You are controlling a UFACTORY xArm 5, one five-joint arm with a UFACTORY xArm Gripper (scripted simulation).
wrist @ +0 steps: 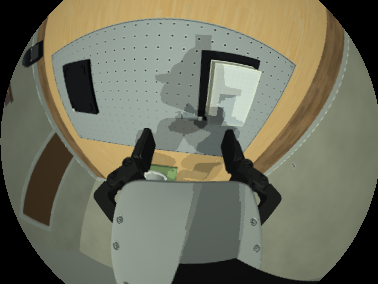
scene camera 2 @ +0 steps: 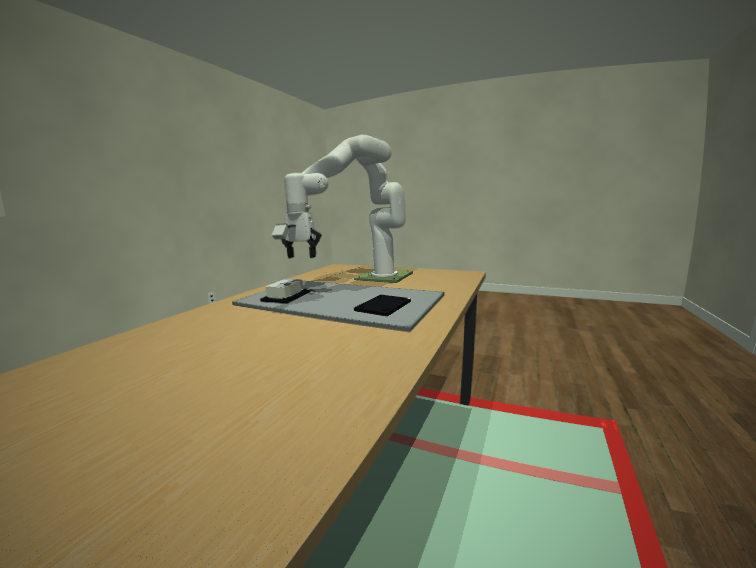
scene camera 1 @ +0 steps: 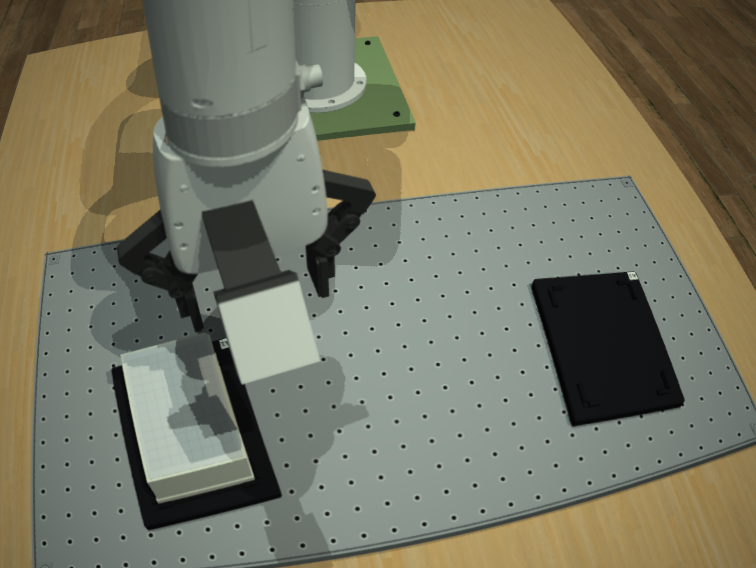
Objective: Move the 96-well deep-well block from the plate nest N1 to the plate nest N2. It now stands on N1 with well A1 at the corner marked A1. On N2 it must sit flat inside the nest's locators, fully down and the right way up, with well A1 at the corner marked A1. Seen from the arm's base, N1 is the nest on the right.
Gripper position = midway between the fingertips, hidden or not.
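Observation:
My gripper [scene camera 2: 301, 257] is visible, and you'd also see my gripper in the wrist view [wrist: 188, 137]. There's a deep-well block [scene camera 1: 189, 443] too, and the wrist view shows the block as well [wrist: 232, 86].

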